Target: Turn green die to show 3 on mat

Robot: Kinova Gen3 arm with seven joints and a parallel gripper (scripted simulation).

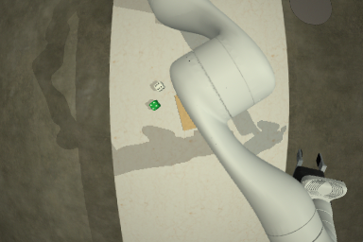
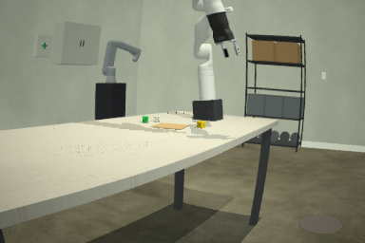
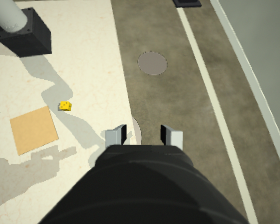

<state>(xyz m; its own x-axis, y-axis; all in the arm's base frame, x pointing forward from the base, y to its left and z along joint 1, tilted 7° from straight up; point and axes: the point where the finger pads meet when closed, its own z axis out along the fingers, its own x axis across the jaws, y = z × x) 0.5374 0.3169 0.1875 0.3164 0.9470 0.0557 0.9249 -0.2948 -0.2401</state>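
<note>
The green die lies 48 cm to the right of my hand, 32 cm below it and 18 cm behind it. From my hand the other things lie so: white die (45 cm to the right, 32 cm below, 25 cm behind); yellow die (32 cm below, 20 cm behind, 19 cm to the right); tan mat (33 cm below, 32 cm to the right, 15 cm behind).
</note>
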